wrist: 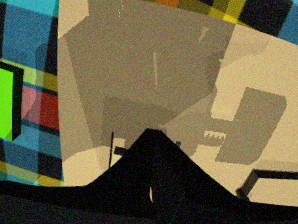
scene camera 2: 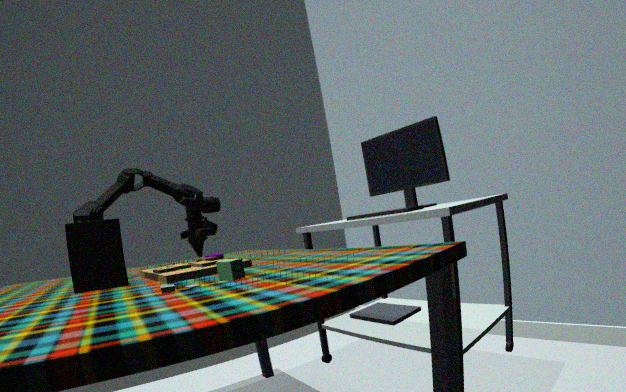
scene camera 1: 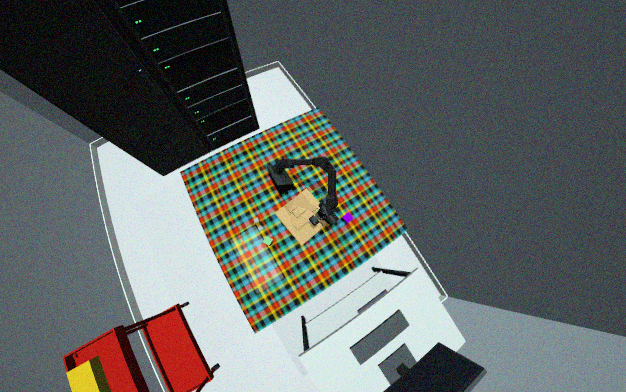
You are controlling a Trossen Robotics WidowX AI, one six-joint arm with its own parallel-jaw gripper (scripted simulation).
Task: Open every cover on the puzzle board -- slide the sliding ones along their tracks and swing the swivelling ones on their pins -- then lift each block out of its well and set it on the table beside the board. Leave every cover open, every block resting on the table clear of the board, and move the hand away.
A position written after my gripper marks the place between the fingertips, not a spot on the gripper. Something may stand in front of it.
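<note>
Nothing is held by my gripper [scene camera 2: 200,257], which is shut, and I find it in the wrist view [wrist: 151,136] too. There is also a tan puzzle board [scene camera 1: 308,230]; I see this board in the wrist view [wrist: 242,131] and in scene camera 2 [scene camera 2: 188,273] as well.
</note>
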